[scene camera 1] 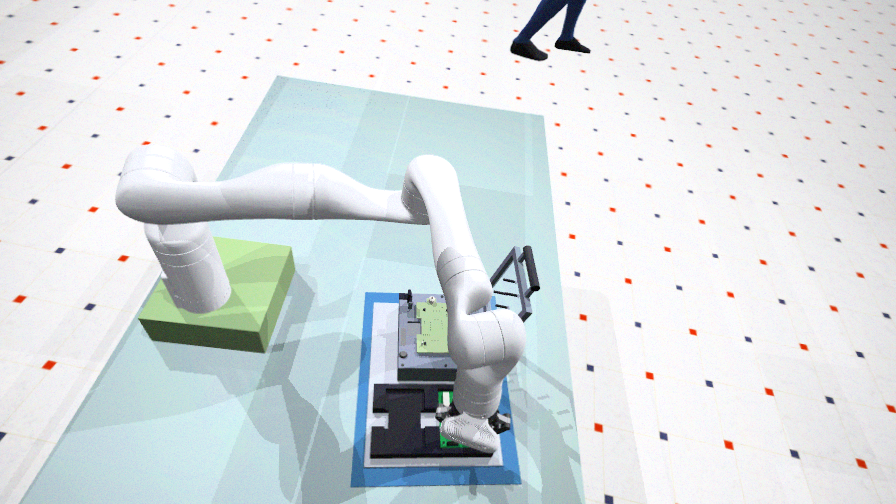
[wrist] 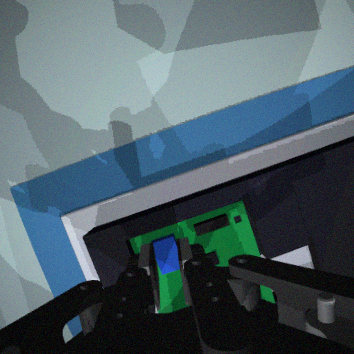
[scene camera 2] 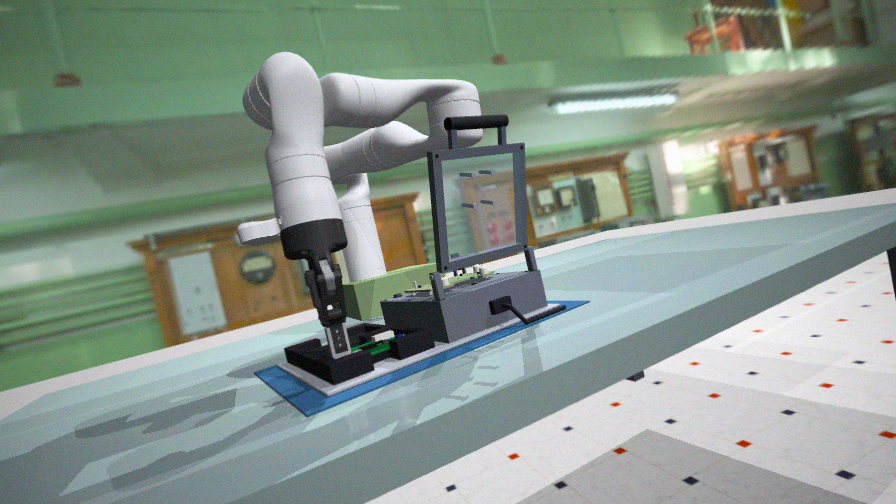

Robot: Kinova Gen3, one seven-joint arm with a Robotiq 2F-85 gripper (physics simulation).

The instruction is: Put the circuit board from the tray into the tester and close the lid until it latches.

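Observation:
The green circuit board lies in the right part of the black tray. It carries a blue component. My gripper points down into the tray, its fingers close together on either side of the blue component, shut on the board by that part. In scene camera 1 the arm hides the fingertips. The grey tester stands beside the tray, with a pale green plate on top. Its lid stands open, upright.
The lid's black handle is at its top edge. A black bent lever sticks out from the tester's side. Tray and tester stand on a blue-edged mat. The arm's green base block is at the left.

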